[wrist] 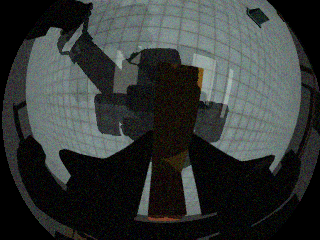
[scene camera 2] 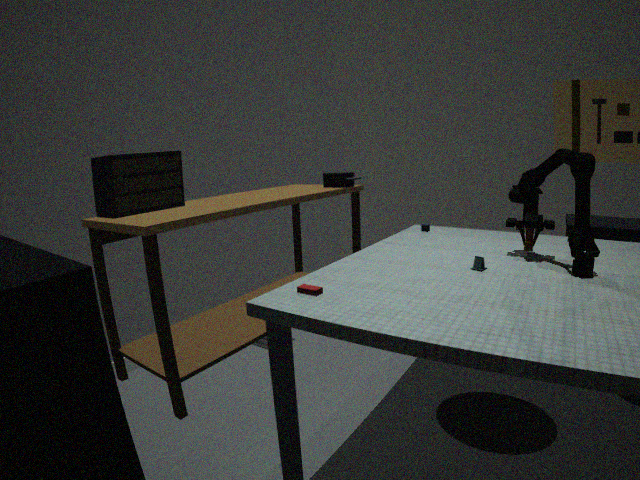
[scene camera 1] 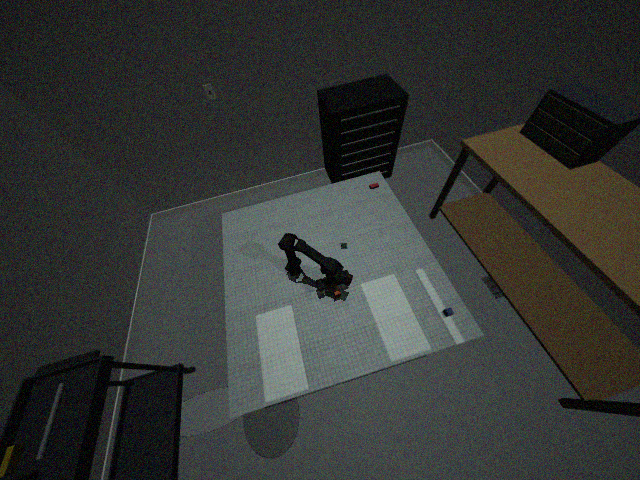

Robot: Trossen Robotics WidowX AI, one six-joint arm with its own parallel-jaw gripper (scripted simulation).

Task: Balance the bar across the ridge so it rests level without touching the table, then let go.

Path:
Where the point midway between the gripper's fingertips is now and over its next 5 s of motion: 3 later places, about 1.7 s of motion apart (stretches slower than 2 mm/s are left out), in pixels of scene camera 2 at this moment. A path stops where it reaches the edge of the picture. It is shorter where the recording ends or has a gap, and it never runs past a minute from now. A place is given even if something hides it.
My gripper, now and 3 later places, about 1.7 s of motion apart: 528,245; 512,231; 483,237; 475,253

